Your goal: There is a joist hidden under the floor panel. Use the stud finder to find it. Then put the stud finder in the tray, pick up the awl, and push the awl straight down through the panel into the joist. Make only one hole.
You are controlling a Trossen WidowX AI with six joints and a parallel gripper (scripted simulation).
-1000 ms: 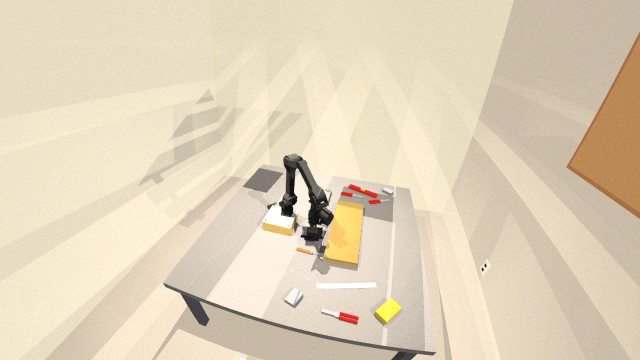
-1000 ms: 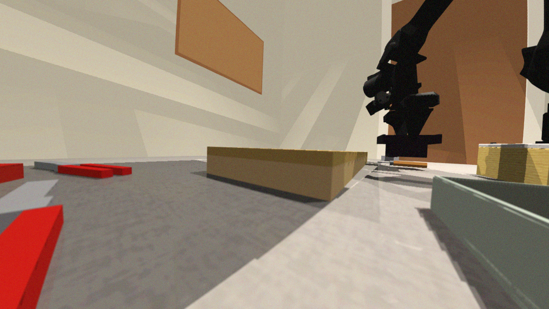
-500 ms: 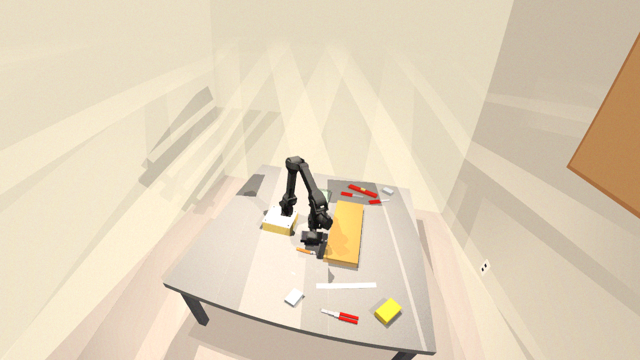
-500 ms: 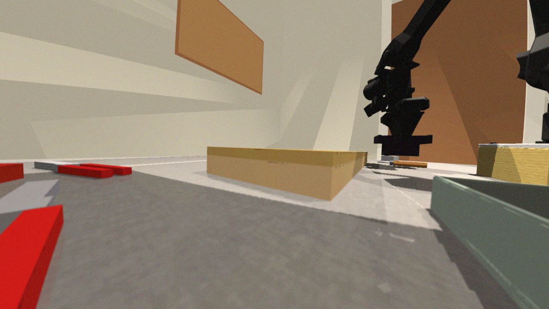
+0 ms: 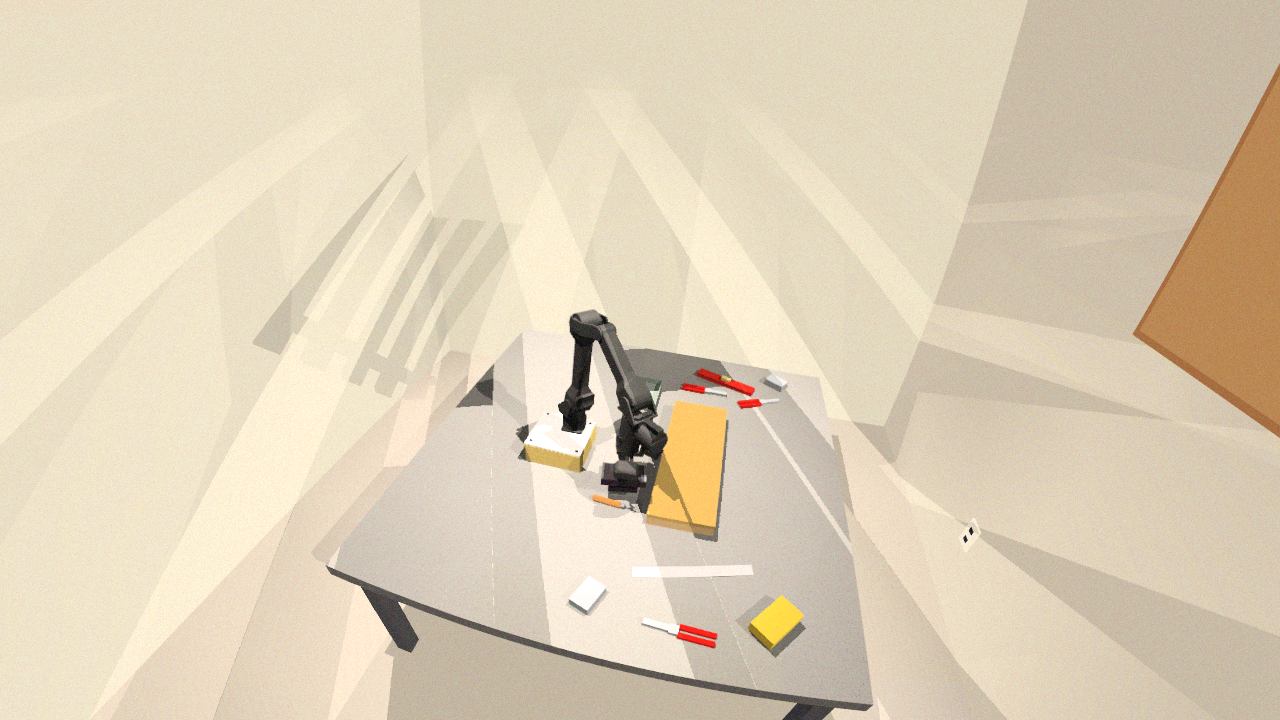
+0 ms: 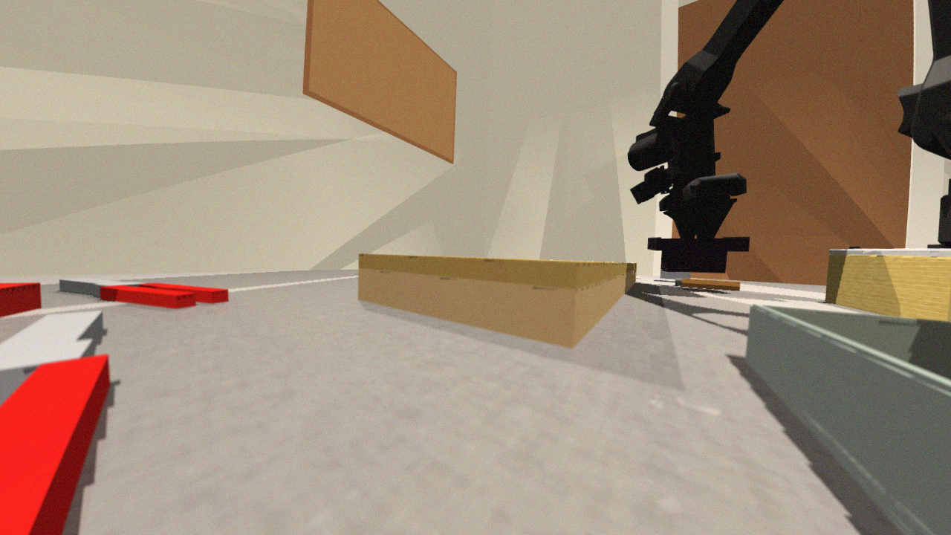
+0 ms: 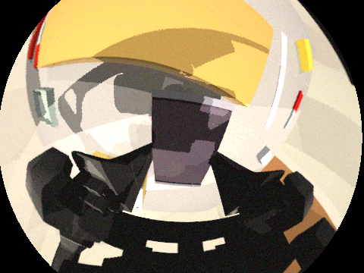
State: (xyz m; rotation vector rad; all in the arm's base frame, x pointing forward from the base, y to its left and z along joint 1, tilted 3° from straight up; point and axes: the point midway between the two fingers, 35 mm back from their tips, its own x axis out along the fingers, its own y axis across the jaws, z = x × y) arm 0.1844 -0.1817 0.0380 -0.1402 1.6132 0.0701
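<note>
The stud finder is 3 cm below my gripper tip and 2 cm ahead of it. Round my gripper tip: white strip: 22 cm to the right, 22 cm ahead, 7 cm below; pale green tray: 48 cm to the left, 6 cm below, 1 cm behind; awl: 6 cm below, 5 cm to the right.
</note>
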